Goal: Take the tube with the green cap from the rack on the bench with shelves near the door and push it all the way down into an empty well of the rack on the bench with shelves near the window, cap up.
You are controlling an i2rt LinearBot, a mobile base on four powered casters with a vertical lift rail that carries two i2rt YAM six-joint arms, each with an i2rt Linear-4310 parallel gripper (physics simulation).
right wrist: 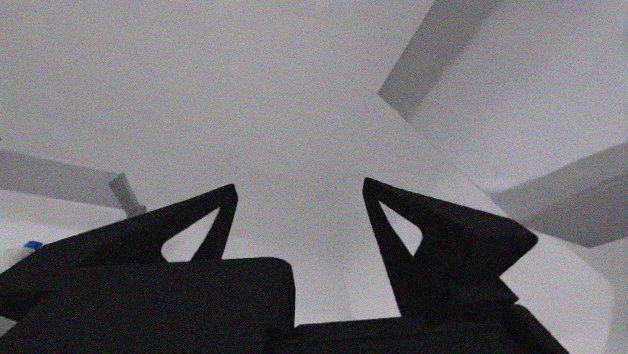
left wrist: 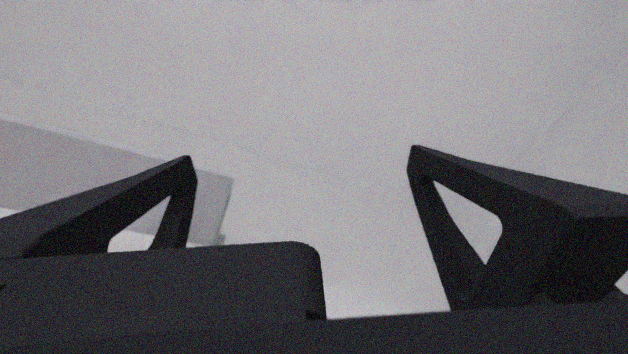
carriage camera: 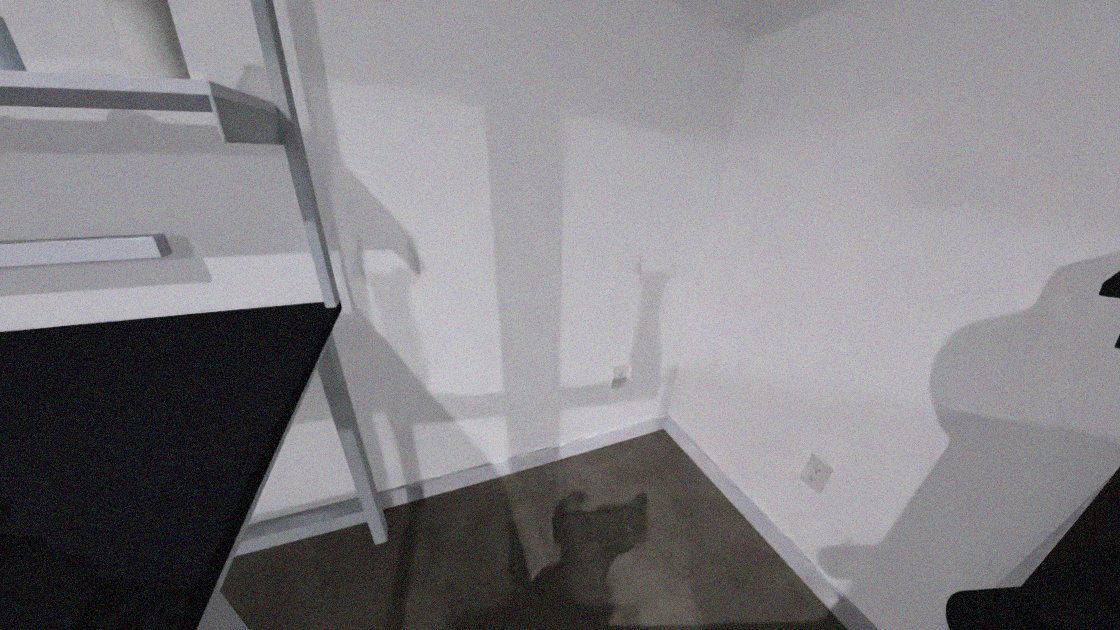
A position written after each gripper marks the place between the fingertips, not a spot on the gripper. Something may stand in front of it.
Note:
In view: the left gripper [left wrist: 303, 162] and the right gripper [right wrist: 300, 187].

